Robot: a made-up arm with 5 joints. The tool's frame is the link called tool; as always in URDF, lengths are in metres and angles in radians. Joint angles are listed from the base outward. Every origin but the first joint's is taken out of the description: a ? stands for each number. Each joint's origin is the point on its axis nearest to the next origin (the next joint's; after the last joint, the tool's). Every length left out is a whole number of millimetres.
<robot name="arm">
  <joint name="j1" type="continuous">
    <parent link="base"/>
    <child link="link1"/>
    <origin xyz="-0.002 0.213 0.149" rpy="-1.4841 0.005 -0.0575"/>
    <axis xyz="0 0 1"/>
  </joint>
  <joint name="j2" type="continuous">
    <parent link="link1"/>
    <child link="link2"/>
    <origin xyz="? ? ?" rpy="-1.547 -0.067 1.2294"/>
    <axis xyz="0 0 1"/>
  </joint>
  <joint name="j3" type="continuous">
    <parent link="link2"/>
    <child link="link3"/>
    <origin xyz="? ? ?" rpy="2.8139 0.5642 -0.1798"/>
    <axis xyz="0 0 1"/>
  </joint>
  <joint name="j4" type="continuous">
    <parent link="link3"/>
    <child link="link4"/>
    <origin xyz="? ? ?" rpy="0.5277 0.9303 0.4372"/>
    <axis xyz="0 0 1"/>
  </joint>
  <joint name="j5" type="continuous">
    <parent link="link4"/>
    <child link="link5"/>
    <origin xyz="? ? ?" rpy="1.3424 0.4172 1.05"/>
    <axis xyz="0 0 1"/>
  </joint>
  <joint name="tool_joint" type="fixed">
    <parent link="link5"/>
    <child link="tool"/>
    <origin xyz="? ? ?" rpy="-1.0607 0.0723 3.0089"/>
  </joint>
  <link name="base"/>
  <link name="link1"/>
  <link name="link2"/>
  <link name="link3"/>
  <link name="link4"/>
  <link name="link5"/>
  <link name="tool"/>
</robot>
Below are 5 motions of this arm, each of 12 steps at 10 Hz.
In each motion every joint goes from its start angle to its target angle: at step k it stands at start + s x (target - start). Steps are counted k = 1, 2, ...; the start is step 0. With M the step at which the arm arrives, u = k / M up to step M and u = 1 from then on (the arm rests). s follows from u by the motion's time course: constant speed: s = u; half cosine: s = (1 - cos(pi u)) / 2; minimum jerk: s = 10 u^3 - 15 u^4 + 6 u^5.
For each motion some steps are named. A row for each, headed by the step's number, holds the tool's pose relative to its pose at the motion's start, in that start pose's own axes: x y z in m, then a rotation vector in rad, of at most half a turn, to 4 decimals.
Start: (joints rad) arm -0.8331 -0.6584 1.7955 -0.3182 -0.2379
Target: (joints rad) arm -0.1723 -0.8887 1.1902 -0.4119 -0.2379
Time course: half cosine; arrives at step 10
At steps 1, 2, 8, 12:
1: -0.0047 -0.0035 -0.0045 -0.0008 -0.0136 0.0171
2: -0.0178 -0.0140 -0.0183 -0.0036 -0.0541 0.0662
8: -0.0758 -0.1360 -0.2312 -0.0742 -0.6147 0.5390
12: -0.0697 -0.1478 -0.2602 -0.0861 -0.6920 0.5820

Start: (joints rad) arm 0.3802 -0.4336 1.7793 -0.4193 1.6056
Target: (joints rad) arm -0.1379 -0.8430 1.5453 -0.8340 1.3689
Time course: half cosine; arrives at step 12
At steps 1, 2, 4, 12:
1: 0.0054 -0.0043 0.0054 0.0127 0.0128 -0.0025
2: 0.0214 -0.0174 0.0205 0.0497 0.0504 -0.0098
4: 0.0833 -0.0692 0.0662 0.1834 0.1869 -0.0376
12: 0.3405 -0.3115 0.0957 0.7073 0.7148 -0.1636

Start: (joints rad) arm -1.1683 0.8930 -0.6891 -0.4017 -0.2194
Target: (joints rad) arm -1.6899 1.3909 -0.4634 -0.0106 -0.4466
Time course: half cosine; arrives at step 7
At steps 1, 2, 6, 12:
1: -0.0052 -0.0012 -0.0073 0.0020 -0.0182 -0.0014
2: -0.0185 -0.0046 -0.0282 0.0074 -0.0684 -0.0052
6: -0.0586 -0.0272 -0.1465 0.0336 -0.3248 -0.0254
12: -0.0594 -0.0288 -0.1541 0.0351 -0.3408 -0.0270

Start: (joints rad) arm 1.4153 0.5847 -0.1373 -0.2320 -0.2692
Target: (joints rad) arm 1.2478 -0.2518 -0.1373 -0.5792 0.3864
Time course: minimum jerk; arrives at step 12
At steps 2, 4, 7, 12:
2: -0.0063 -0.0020 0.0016 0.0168 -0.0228 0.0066
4: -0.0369 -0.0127 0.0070 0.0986 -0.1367 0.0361
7: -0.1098 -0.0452 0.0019 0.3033 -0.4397 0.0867
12: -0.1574 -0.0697 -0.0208 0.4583 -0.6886 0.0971

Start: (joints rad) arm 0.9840 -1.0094 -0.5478 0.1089 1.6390
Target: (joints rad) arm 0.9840 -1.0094 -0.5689 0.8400 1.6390
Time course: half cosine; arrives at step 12
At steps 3, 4, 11, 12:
3: -0.0038 0.0350 -0.0307 -0.0919 -0.0393 -0.0338
4: -0.0049 0.0580 -0.0543 -0.1568 -0.0672 -0.0578
11: 0.0218 0.1698 -0.2539 -0.6144 -0.2655 -0.2313
12: 0.0231 0.1712 -0.2590 -0.6250 -0.2702 -0.2354

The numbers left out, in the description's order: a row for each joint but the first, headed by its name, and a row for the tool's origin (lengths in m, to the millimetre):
j2: -0.112 0.014 0
j3: -0.001 -0.031 0
j4: -0.075 0.032 0
j5: 0.012 0.134 0
tool: 0.046 -0.32 0

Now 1 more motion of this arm.
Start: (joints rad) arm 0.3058 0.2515 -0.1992 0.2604 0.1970
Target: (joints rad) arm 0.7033 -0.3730 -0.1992 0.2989 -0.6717
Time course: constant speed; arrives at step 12
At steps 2, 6, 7, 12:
2: 0.0750 0.0379 -0.0050 -0.0042 0.0978 -0.1932
6: 0.2234 0.0606 -0.0284 0.0341 0.2620 -0.5763
7: 0.2573 0.0559 -0.0358 0.0541 0.2960 -0.6700
12: 0.3890 -0.0153 -0.0745 0.2201 0.4208 -1.1125

